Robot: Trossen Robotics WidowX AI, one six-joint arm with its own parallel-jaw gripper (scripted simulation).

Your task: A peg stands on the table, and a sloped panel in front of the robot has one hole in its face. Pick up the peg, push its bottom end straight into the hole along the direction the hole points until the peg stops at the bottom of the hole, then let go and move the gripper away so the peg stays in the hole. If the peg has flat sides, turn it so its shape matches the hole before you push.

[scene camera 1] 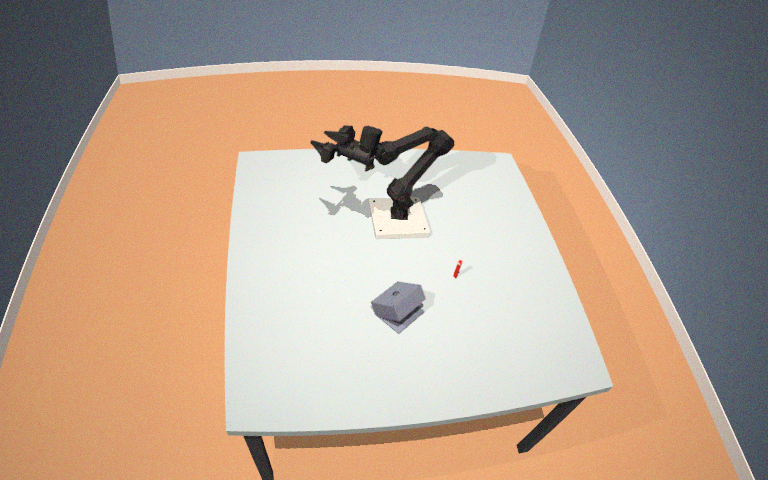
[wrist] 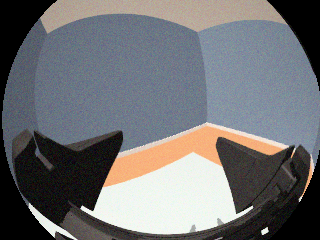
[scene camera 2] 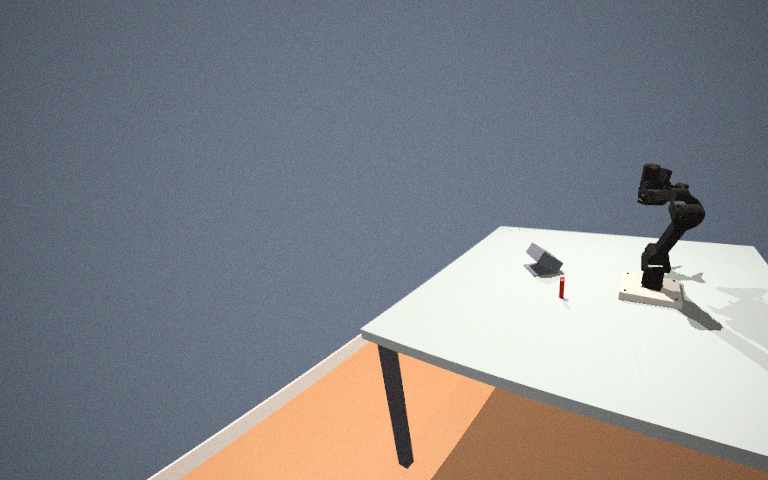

Labels:
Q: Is the gripper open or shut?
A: Open.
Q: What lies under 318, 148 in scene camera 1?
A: The gripper.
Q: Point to a grey sloped panel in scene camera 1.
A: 410, 295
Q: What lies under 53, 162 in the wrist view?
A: The gripper.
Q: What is the gripper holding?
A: Nothing.

